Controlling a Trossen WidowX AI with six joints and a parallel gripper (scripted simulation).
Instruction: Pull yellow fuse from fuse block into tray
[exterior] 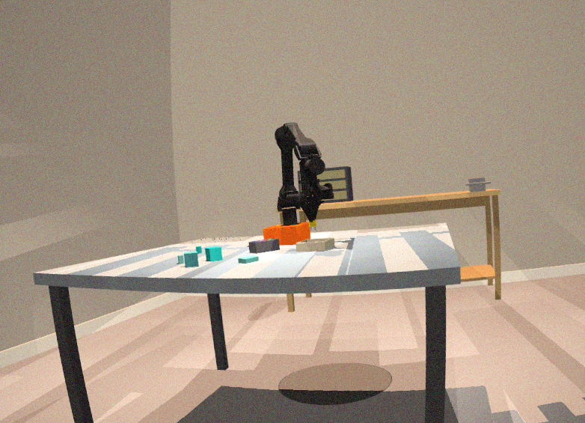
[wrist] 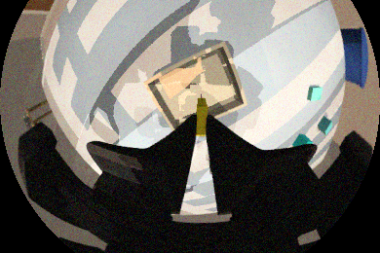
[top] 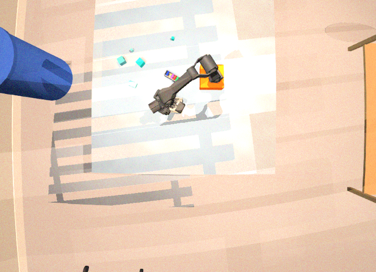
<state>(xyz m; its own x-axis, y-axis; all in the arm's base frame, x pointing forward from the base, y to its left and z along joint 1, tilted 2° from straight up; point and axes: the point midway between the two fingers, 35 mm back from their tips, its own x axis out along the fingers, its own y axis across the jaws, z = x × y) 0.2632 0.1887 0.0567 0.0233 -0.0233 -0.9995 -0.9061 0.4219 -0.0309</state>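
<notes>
Now: the beige tray 90 mm below my gripper tip and 10 mm to the left of it. The rest, counted from my gripper tip: yellow fuse: 10 mm below.
</notes>
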